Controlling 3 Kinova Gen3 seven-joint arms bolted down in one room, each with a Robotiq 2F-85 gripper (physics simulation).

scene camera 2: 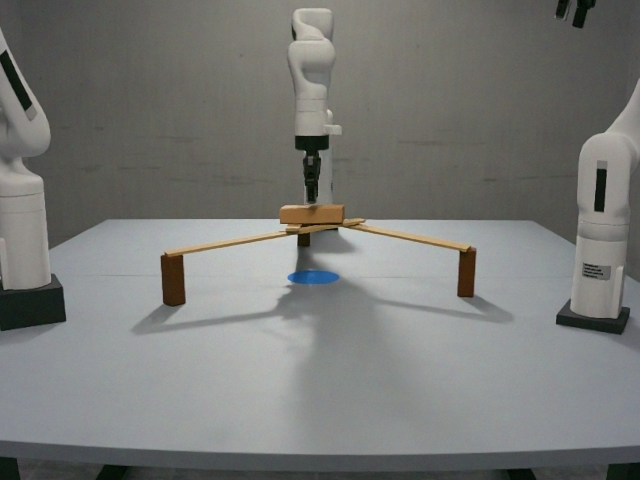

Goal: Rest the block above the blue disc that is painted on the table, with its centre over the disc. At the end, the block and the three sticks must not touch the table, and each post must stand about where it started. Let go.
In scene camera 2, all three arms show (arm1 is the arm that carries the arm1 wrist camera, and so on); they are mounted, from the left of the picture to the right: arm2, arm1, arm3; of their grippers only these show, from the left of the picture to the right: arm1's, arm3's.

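The orange-brown block (311,214) lies about level across the crossed inner parts of the three sticks, above the blue disc (313,277) in the picture. The left stick (232,242) rests on the left post (173,280), the right stick (413,237) on the right post (466,272). The third stick (293,227) shows its near end under the block's left part; the back post (303,239) is partly hidden. All posts stand upright. Arm1's gripper (310,200) is just above the block, seen edge-on, apart from it and open. Arm3's gripper (570,20) is open, high at the upper right. Arm2's gripper does not show.
Arm2 (23,232) stands at the left edge and arm3 (599,258) at the right. Arm1 (311,77) comes down from above behind the sticks. The table's front edge (320,459) runs along the bottom.
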